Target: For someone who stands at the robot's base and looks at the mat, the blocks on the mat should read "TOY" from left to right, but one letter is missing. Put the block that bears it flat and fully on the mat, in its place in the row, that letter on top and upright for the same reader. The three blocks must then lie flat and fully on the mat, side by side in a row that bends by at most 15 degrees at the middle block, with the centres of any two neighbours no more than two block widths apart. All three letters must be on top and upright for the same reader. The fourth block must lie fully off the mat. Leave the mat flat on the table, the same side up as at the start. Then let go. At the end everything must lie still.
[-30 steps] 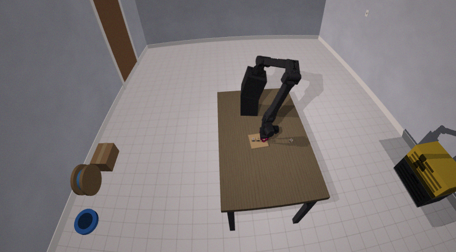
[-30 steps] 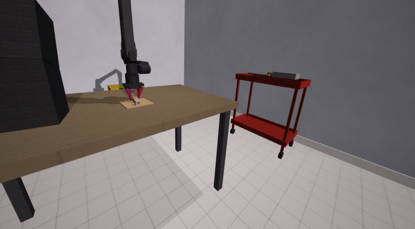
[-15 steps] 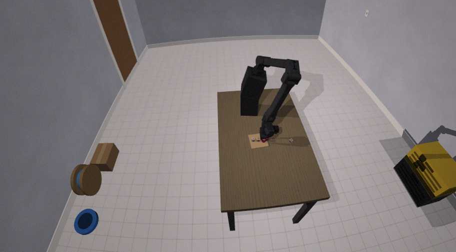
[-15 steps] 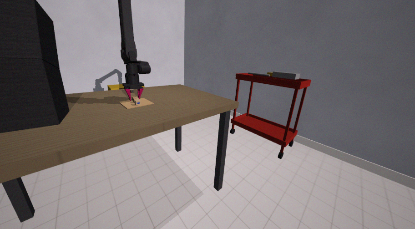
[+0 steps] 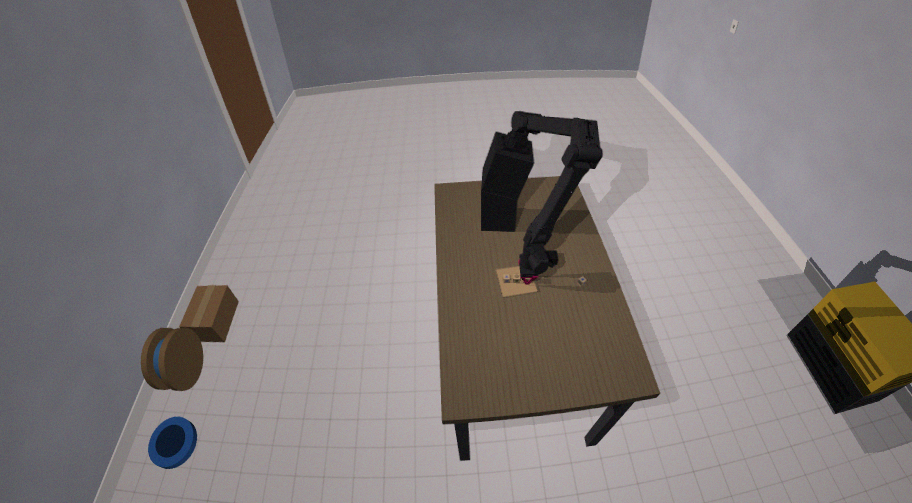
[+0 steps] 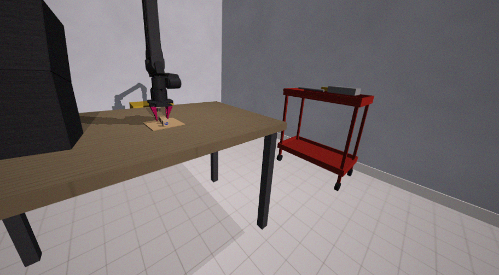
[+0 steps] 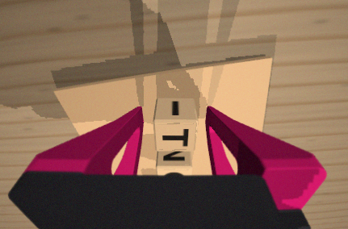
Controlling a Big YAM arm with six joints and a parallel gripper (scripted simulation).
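Right now my hand is right at the light wooden block. The rest, counted from my hand: tan mat 40 mm to the right, 10 mm below.
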